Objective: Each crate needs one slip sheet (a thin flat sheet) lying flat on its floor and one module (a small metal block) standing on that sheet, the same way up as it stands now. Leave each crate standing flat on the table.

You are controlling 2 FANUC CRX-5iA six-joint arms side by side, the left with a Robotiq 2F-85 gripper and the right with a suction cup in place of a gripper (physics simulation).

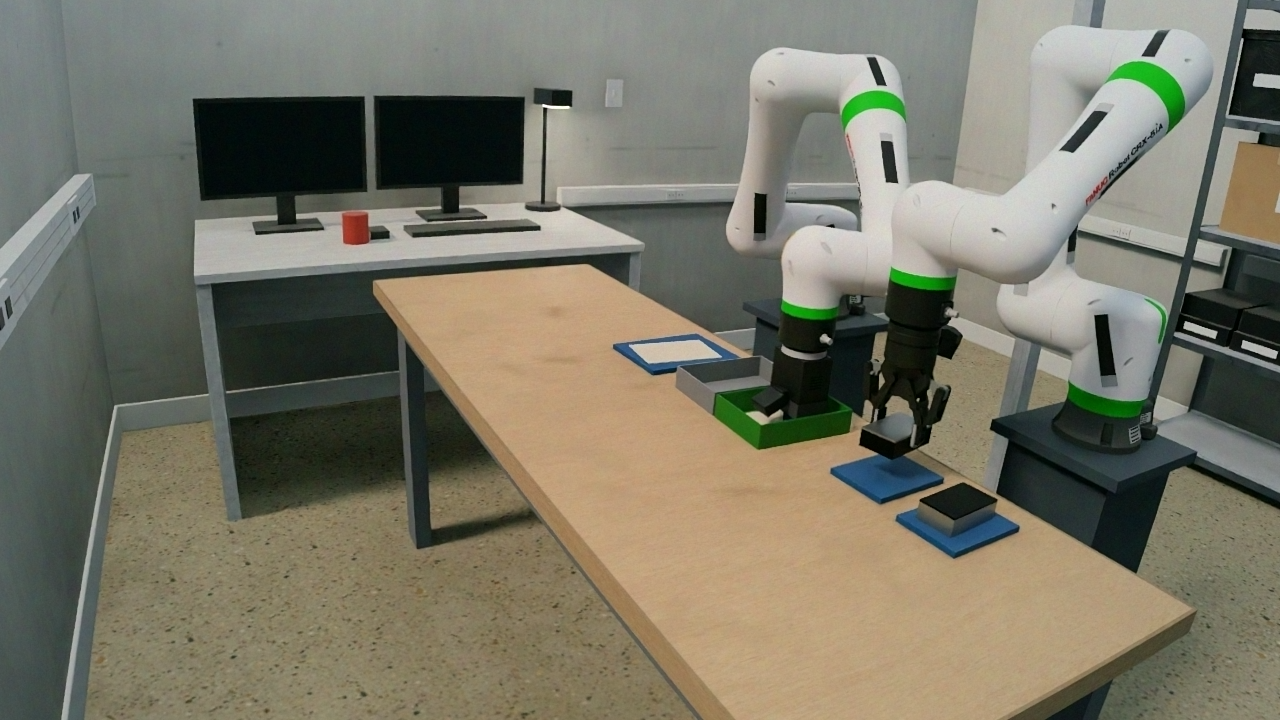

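My left gripper [897,428] is shut on a module [884,440] with a grey top and dark sides, held above a bare blue pad [881,483]. Another module [957,508], black on top with grey sides, stands on the nearer blue pad [955,544]. My right suction tool [789,413] is lowered into the green crate [805,433]; its cup is hidden, so I cannot tell whether it holds anything. A whitish patch, seemingly a slip sheet [759,417], shows inside that crate. The grey crate [694,386] stands behind it. A white slip sheet [675,349] lies on the far blue pad [657,368].
The two crates stand close together, with both arms close by at the right side of the wooden table [716,537]. A desk [259,259] with two monitors, a lamp and a red cup [355,228] stands behind. A shelf rack [1194,223] is at the right.
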